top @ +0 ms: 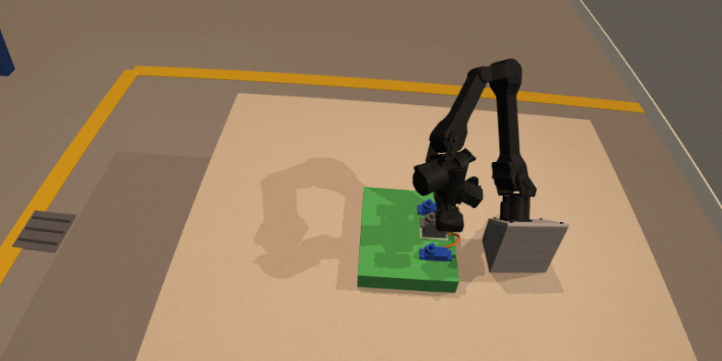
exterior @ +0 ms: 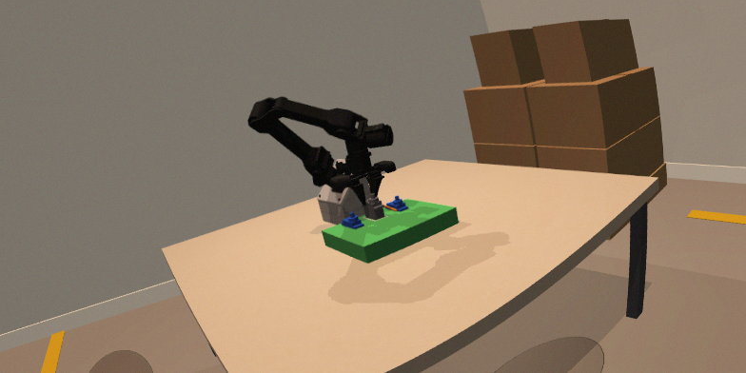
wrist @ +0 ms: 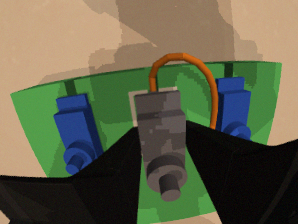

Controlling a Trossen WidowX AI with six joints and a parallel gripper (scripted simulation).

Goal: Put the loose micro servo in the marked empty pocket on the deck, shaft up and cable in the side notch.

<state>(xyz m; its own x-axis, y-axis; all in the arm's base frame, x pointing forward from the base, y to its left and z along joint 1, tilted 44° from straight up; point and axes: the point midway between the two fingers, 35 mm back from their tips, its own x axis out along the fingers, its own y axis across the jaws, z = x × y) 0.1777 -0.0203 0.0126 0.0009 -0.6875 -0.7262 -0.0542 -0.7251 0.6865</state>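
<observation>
My gripper tip is 12 cm short of the green deck, 1 cm to the left of it and 6 cm above it.
</observation>
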